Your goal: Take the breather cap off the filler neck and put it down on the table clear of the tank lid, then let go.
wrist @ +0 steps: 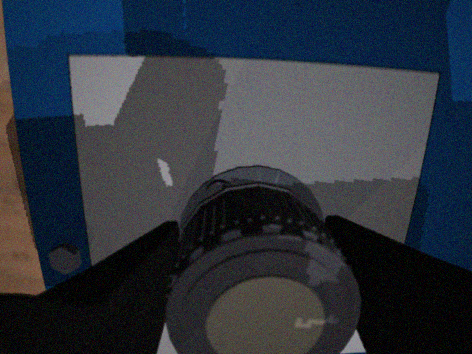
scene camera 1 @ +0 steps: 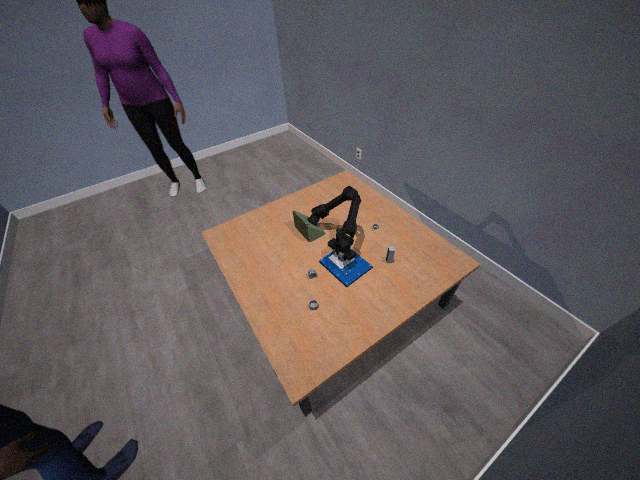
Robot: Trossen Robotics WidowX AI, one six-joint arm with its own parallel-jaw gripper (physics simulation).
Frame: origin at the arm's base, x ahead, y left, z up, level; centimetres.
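Seen in the pictures: gripper, between the fingertips: (wrist: 252,230) (scene camera 1: 342,257); arm's base, origin of its link: (scene camera 1: 311,222).
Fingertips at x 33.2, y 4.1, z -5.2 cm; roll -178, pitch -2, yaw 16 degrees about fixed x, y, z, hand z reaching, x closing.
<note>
Offsets run from my fingertips to a thing's top centre. "spot": to the spot under its first point. Level surfaces: height alone.
The tank lid (scene camera 1: 347,277) (wrist: 325,30) is a blue plate with a pale square panel {dx +0.1, dy -0.2, dz -0.1 cm} (wrist: 325,115) on it, lying on the table {dz -1.6 cm} (scene camera 1: 268,289). The breather cap {dx +0.0, dy -0.3, dz +4.2 cm} (wrist: 265,315), round with a grey rim, a beige centre and dark ribbed sides, is above the panel. My gripper (scene camera 1: 343,254) (wrist: 252,230) is shut on the cap, one black finger on each side. A grey ring of the filler neck {spot: dx -0.4, dy +2.1, dz +0.0 cm} (wrist: 255,173) shows right behind the cap; I cannot tell whether there is a gap between them. In the scene view the arm hides the cap and neck.
A green angled piece (scene camera 1: 306,228) stands by the arm. A small grey block {dx +15.4, dy +24.4, dz +9.8 cm} (scene camera 1: 390,254) stands right of the lid. Small round grey parts {spot: dx +3.6, dy -22.1, dz +2.9 cm} (scene camera 1: 312,273) {spot: dx +20.6, dy -30.2, dz -0.8 cm} (scene camera 1: 313,305) lie left of the lid, another {dx -13.5, dy +34.8, dz +0.0 cm} (scene camera 1: 375,226) behind it. A hex bolt {spot: dx -6.3, dy -2.5, dz +0.3 cm} (wrist: 65,258) sits on the lid.
</note>
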